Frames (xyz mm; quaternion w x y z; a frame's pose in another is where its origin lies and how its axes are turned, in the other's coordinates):
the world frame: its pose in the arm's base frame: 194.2 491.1 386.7 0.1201 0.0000 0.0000 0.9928
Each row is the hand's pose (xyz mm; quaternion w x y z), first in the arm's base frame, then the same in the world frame.
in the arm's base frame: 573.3 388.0 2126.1 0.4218 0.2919 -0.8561 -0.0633
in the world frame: -392.7 9.7 1739.4 0.0122 0.8148 0.3926 0.4263
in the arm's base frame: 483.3 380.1 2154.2 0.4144 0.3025 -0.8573 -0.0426
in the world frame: -307.2 38.9 1767.5 0.0075 -0.8148 -0.4033 -0.4165
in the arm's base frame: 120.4 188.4 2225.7 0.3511 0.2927 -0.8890 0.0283
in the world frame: -0.5 311.6 1839.0 0.0703 -0.8474 -0.3973 -0.3451
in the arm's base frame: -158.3 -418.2 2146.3 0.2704 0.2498 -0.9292 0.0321
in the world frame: 125.5 967.1 1759.6 0.0643 -0.8925 -0.3596 -0.2646
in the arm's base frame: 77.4 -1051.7 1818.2 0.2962 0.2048 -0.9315 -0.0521
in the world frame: -254.5 1526.1 1431.5 0.0161 0.9001 0.3152 0.3003
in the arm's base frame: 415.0 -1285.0 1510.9 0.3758 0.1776 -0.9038 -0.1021
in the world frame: -637.9 1672.2 1124.2 0.0562 0.8759 0.2849 0.3853
